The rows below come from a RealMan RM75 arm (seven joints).
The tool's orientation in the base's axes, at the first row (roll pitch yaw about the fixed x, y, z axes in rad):
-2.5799, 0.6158, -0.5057
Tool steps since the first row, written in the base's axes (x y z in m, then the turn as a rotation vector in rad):
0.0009, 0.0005, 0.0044, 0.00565, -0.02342, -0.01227
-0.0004, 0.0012, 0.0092, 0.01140, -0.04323, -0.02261
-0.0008, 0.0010, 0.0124, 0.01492, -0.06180, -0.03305
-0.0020, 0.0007, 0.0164, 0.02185, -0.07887, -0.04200
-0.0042, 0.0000, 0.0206, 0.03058, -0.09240, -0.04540
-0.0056, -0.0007, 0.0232, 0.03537, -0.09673, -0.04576
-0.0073, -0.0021, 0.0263, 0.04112, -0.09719, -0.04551
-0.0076, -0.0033, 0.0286, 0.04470, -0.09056, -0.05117
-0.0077, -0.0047, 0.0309, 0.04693, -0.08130, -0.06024
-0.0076, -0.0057, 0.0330, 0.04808, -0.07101, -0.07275
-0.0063, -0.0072, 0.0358, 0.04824, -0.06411, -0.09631
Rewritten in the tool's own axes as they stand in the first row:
-0.0021, -0.0028, -0.0028, 0.02038, 0.01535, -0.00894
-0.0061, -0.0044, -0.0054, 0.03830, 0.02765, -0.01669
-0.0081, -0.0054, -0.0077, 0.05418, 0.04078, -0.02313
-0.0112, -0.0062, -0.0105, 0.07105, 0.05006, -0.03012
-0.0149, -0.0061, -0.0135, 0.08460, 0.05362, -0.03876
-0.0171, -0.0059, -0.0156, 0.08994, 0.05308, -0.04236
-0.0196, -0.0052, -0.0184, 0.09409, 0.04934, -0.04384
-0.0206, -0.0053, -0.0208, 0.09729, 0.04545, -0.03587
-0.0215, -0.0054, -0.0233, 0.10046, 0.04240, -0.02348
-0.0222, -0.0058, -0.0255, 0.10444, 0.04097, -0.00780
-0.0223, -0.0070, -0.0287, 0.11543, 0.04703, 0.01330

